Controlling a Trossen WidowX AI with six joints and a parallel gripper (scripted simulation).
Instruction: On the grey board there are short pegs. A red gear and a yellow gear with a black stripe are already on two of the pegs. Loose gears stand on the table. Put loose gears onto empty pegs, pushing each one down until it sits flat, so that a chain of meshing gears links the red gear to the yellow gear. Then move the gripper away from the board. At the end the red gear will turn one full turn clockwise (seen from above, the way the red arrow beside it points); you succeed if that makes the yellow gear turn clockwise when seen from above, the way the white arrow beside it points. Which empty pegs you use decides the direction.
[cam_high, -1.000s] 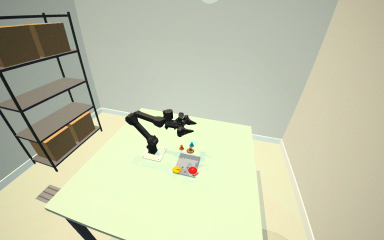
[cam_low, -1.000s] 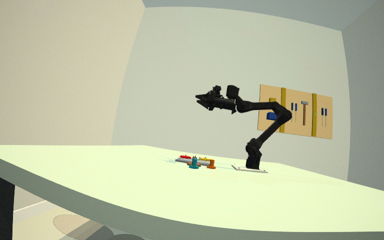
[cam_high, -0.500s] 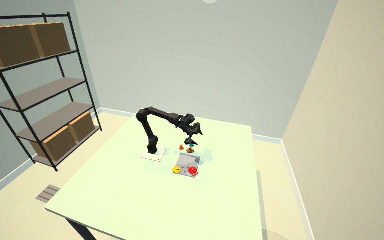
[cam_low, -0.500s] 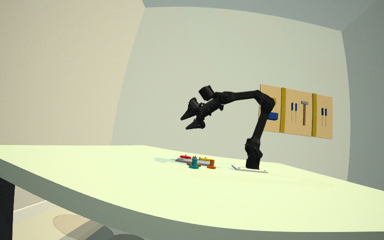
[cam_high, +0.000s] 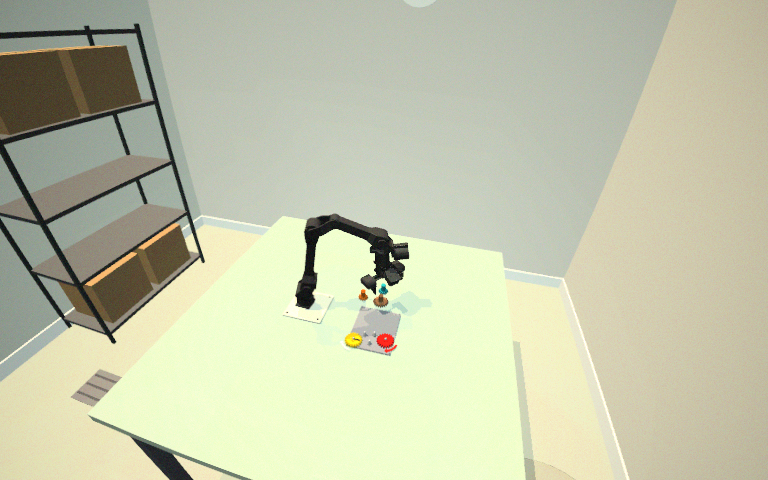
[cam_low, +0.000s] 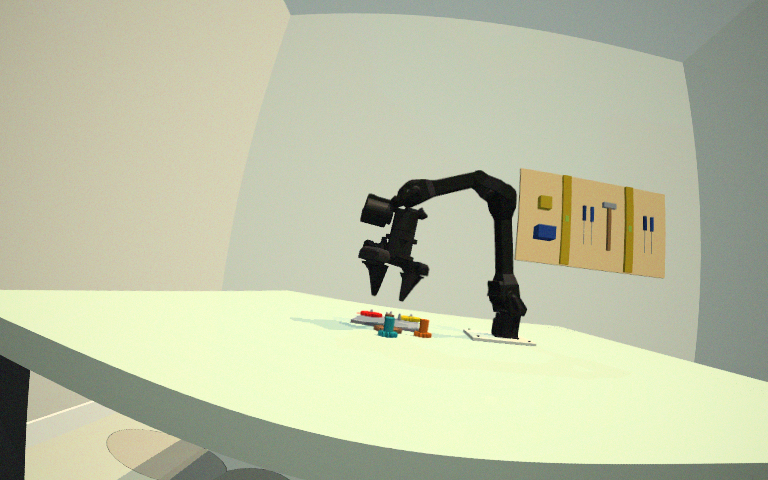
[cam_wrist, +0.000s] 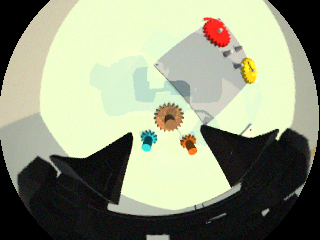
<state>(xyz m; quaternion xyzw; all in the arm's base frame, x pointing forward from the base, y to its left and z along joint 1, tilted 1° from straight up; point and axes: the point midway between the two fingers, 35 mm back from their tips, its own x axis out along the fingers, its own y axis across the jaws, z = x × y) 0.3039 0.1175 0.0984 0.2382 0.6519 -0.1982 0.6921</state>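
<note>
Now: gripper tip 60 mm above the brown gear and 10 mm past it. Round my gripper tip: grey board 160 mm to the right, 70 mm below, 10 mm ahead; then orange gear 90 mm behind, 60 mm below; then teal gear 70 mm to the left, 60 mm below, 20 mm behind.
</note>
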